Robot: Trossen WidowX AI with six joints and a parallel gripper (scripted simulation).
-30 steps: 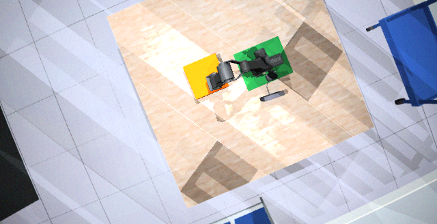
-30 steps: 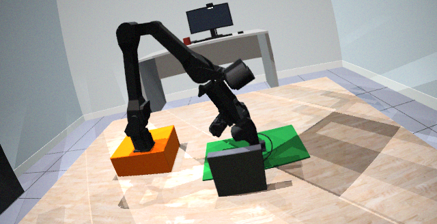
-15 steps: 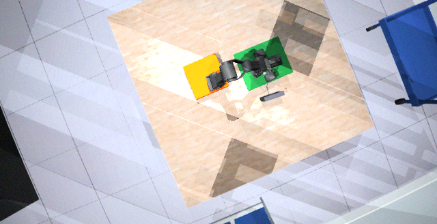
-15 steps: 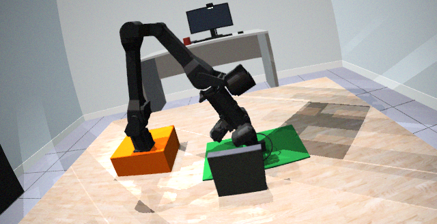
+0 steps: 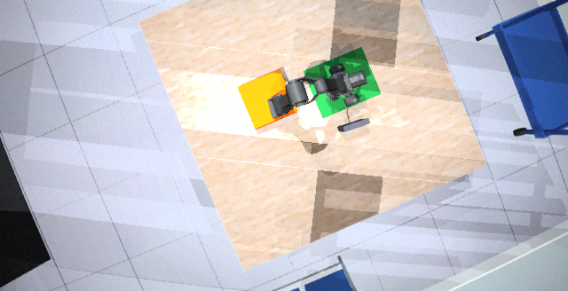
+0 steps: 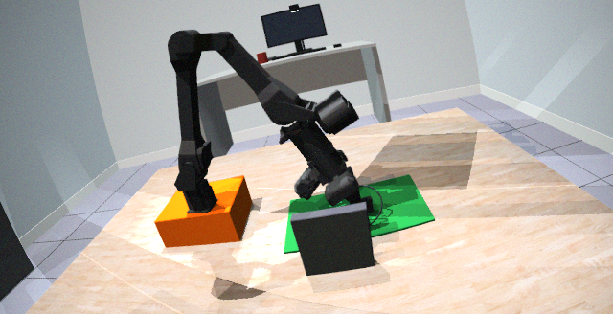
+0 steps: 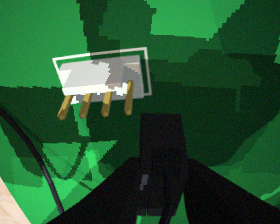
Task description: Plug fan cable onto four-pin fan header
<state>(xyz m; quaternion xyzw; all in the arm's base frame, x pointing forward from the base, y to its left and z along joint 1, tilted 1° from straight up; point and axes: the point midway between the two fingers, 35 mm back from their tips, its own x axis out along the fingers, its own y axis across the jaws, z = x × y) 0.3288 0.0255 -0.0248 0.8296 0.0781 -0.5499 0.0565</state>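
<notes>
The green board lies 40 mm below my gripper tip, 20 mm to the left of it and 10 mm behind it. Also, from my gripper tip: black plug: 10 mm below, 10 mm ahead; then dark square fan: 180 mm to the right, 30 mm behind, 30 mm above.
</notes>
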